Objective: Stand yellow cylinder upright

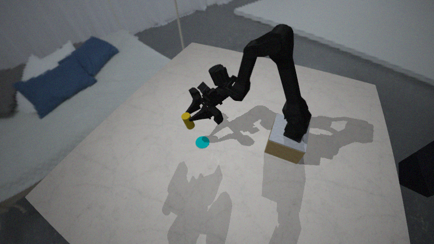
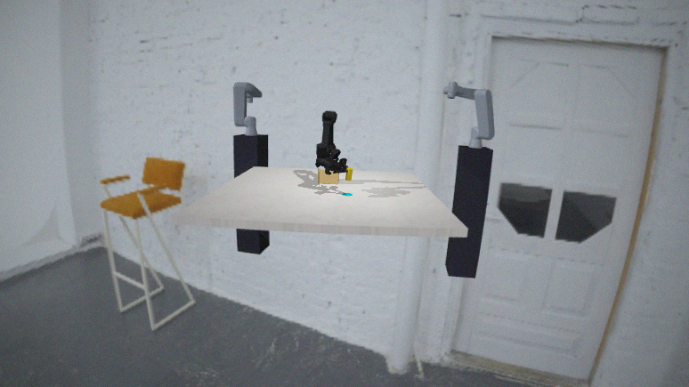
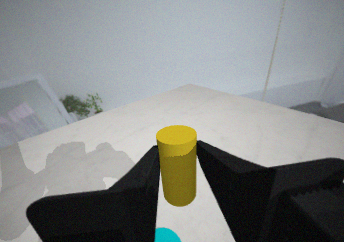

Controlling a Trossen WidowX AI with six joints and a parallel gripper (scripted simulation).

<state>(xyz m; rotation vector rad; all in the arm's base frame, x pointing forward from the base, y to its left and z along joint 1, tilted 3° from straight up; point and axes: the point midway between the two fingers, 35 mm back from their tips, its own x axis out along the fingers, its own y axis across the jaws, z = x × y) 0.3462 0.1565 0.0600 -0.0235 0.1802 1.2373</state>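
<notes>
My gripper tip is 150 mm above the cyan circle, 50 mm past it and 10 mm to the left of it. From my gripper tip the other things lie so: yellow tall cylinder 20 mm below.
</notes>
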